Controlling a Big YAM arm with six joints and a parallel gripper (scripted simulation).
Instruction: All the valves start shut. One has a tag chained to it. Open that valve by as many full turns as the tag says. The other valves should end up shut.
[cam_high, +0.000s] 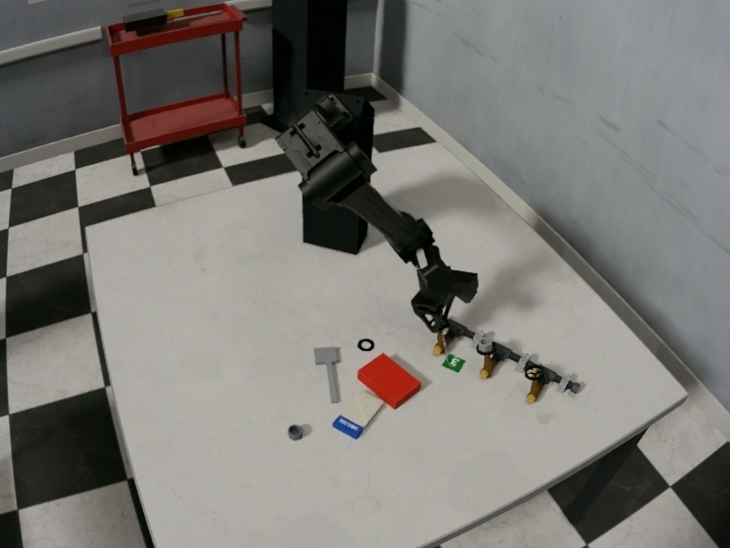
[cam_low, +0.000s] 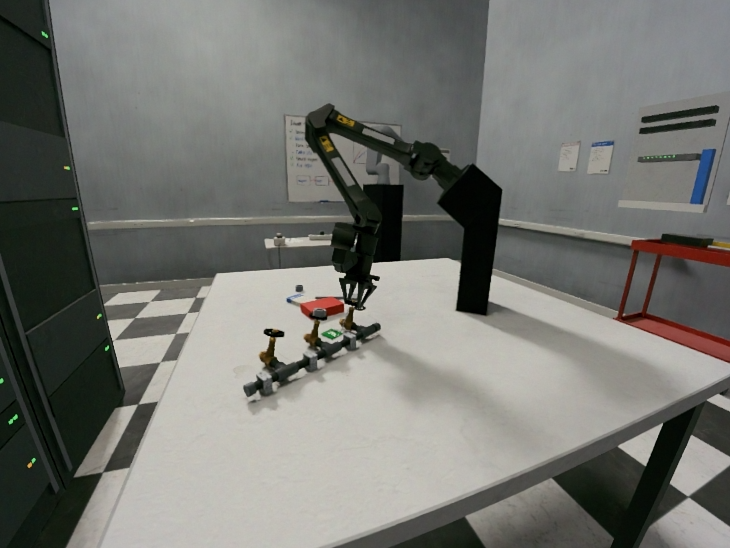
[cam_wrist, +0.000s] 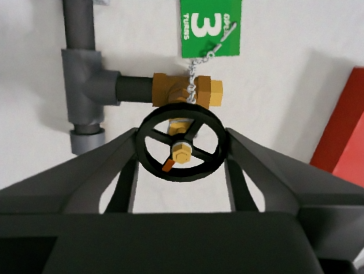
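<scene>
Right now my hand is 70 mm short of the green tag, 20 mm to the left of it and 80 mm above it. The rest, counted from my hand: grey t-shaped tool (130 mm behind, 230 mm to the right, 70 mm below); then card (10 mm ahead, 280 mm to the right, 70 mm below); then red box (160 mm to the right, 60 mm below).
</scene>
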